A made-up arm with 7 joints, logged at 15 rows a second.
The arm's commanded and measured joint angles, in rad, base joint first. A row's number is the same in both.
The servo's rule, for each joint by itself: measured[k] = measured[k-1] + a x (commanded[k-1-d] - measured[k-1]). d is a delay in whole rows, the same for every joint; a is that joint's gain. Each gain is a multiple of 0.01, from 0.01 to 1. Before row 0 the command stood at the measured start. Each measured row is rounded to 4 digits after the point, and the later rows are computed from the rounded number. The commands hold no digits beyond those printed.
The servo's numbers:
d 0
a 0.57 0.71 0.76 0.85 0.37 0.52 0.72
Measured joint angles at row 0:
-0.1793, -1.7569, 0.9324, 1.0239, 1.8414, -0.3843, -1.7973
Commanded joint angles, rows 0 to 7:
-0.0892, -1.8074, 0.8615, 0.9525, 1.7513, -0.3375, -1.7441
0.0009, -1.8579, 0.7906, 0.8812, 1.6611, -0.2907, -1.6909
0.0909, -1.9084, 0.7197, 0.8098, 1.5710, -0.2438, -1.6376
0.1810, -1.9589, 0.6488, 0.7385, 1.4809, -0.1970, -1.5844
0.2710, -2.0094, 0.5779, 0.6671, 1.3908, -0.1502, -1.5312
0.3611, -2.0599, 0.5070, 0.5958, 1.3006, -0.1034, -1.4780
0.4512, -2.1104, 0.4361, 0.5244, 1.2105, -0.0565, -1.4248
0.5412, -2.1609, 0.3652, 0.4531, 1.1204, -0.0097, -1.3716
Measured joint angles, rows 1 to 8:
-0.1279, -1.7928, 0.8785, 0.9632, 1.8081, -0.3600, -1.7590
-0.0545, -1.8390, 0.8117, 0.8935, 1.7537, -0.3240, -1.7100
0.0284, -1.8883, 0.7418, 0.8224, 1.6861, -0.2823, -1.6579
0.1154, -1.9384, 0.6711, 0.7511, 1.6102, -0.2379, -1.6050
0.2041, -1.9888, 0.6003, 0.6797, 1.5290, -0.1923, -1.5519
0.2936, -2.0393, 0.5294, 0.6084, 1.4445, -0.1461, -1.4987
0.3834, -2.0898, 0.4585, 0.5370, 1.3579, -0.0995, -1.4455
0.4733, -2.1403, 0.3876, 0.4657, 1.2700, -0.0528, -1.3923

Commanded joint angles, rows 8 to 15:
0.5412, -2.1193, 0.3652, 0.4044, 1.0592, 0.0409, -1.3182
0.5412, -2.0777, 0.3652, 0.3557, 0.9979, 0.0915, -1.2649
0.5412, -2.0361, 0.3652, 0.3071, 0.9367, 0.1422, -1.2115
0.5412, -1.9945, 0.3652, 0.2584, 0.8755, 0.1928, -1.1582
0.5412, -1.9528, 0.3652, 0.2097, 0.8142, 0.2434, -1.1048
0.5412, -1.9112, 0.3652, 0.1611, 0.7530, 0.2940, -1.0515
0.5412, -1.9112, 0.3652, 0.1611, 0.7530, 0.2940, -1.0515
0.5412, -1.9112, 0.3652, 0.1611, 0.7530, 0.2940, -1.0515
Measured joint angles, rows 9 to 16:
0.5120, -2.1254, 0.3706, 0.4136, 1.1920, -0.0041, -1.3389
0.5286, -2.0915, 0.3665, 0.3644, 1.1202, 0.0456, -1.2856
0.5358, -2.0522, 0.3655, 0.3157, 1.0523, 0.0958, -1.2322
0.5389, -2.0112, 0.3653, 0.2670, 0.9869, 0.1462, -1.1789
0.5402, -1.9697, 0.3652, 0.2183, 0.9230, 0.1967, -1.1255
0.5408, -1.9282, 0.3652, 0.1697, 0.8601, 0.2473, -1.0722
0.5410, -1.9161, 0.3652, 0.1624, 0.8205, 0.2716, -1.0573
0.5411, -1.9126, 0.3652, 0.1613, 0.7955, 0.2832, -1.0531

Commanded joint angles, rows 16 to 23:
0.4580, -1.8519, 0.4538, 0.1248, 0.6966, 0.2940, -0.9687
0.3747, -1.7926, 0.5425, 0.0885, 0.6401, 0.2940, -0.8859
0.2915, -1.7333, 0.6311, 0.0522, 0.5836, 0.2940, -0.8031
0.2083, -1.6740, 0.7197, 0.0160, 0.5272, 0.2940, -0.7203
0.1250, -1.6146, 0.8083, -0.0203, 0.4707, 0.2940, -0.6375
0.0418, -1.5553, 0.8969, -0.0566, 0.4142, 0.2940, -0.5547
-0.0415, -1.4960, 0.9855, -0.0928, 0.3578, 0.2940, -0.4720
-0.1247, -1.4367, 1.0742, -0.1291, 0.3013, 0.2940, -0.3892
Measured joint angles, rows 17 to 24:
0.4937, -1.8695, 0.4325, 0.1303, 0.7589, 0.2888, -0.9923
0.4259, -1.8149, 0.5161, 0.0948, 0.7149, 0.2915, -0.9157
0.3493, -1.7570, 0.6035, 0.0586, 0.6663, 0.2928, -0.8346
0.2689, -1.6981, 0.6918, 0.0224, 0.6148, 0.2934, -0.7523
0.1869, -1.6388, 0.7803, -0.0139, 0.5615, 0.2937, -0.6696
0.1042, -1.5795, 0.8689, -0.0502, 0.5070, 0.2939, -0.5869
0.0212, -1.5202, 0.9575, -0.0864, 0.4518, 0.2940, -0.5042
-0.0620, -1.4609, 1.0462, -0.1227, 0.3961, 0.2940, -0.4214

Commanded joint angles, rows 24 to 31:
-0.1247, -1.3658, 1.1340, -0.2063, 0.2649, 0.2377, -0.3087
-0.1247, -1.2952, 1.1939, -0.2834, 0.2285, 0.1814, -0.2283
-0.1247, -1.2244, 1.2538, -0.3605, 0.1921, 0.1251, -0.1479
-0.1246, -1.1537, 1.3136, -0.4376, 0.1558, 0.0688, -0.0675
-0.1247, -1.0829, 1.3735, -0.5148, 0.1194, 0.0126, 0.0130
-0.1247, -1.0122, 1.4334, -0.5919, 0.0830, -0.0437, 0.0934
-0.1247, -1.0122, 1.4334, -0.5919, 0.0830, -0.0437, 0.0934
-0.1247, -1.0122, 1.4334, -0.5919, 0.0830, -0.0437, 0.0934
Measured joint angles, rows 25 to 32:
-0.0977, -1.3934, 1.1129, -0.1938, 0.3476, 0.2647, -0.3403
-0.1131, -1.3237, 1.1745, -0.2700, 0.3035, 0.2214, -0.2597
-0.1197, -1.2532, 1.2348, -0.3469, 0.2623, 0.1713, -0.1792
-0.1225, -1.1826, 1.2947, -0.4240, 0.2229, 0.1180, -0.0988
-0.1238, -1.1118, 1.3546, -0.5012, 0.1846, 0.0632, -0.0183
-0.1243, -1.0411, 1.4145, -0.5783, 0.1470, 0.0076, 0.0621
-0.1245, -1.0206, 1.4289, -0.5899, 0.1233, -0.0191, 0.0846
-0.1246, -1.0146, 1.4323, -0.5916, 0.1084, -0.0319, 0.0909

